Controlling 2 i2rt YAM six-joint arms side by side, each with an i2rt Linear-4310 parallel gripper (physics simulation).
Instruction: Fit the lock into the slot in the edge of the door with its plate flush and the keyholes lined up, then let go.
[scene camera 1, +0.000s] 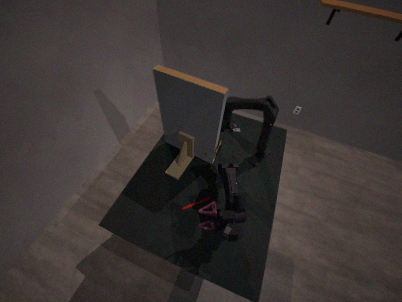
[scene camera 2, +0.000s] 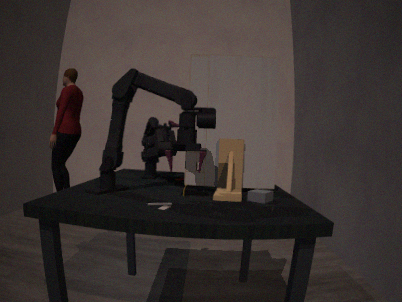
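Pixels of known places: left gripper, fingertip midpoint: (scene camera 1: 198, 218); right gripper, fingertip midpoint: (scene camera 2: 185, 172); left arm's base, origin of the base link: (scene camera 2: 150, 176); right arm's base, origin of the base link: (scene camera 1: 259, 156) (scene camera 2: 107, 190).
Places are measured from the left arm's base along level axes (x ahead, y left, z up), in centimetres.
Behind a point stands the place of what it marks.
Observation:
The grey door (scene camera 1: 192, 107) @[y -31.3, x 36.9, z 43.9 cm] (scene camera 2: 192, 175) @[y -34.4, x 24.2, z 6.0 cm] stands upright, with an orange top edge in scene camera 1. A thin yellow-brass strip (scene camera 1: 218, 149) @[y -42.5, x 22.0, z 2.6 cm] (scene camera 2: 184, 190) @[y -50.8, x 22.2, z 2.2 cm], apparently the lock's plate, shows low at the door's near vertical edge. It is too small and dark to tell whether it is flush or whether the keyholes line up. My right gripper (scene camera 2: 185, 162) is open and empty, fingers pointing down, close to the door above the brass strip; in scene camera 1 the door partly hides it. My left gripper (scene camera 1: 207, 218) is open and empty, low in scene camera 1, well apart from the door.
A wooden stand (scene camera 1: 186, 145) @[y -28.2, x 39.5, z 14.6 cm] (scene camera 2: 231, 172) @[y -43.2, x 39.6, z 8.8 cm] stands against the door. A red stick-like thing (scene camera 1: 195, 203) @[y -0.6, x 21.0, z 0.6 cm] lies near my left gripper. Small whitish pieces (scene camera 1: 236, 130) @[y -68.6, x 14.5, z 0.3 cm] (scene camera 2: 160, 204) @[y -69.8, x 16.2, z 0.5 cm] lie beyond the door in scene camera 1. A grey block (scene camera 2: 260, 196) @[y -58.7, x 49.0, z 2.3 cm] lies right of the stand.

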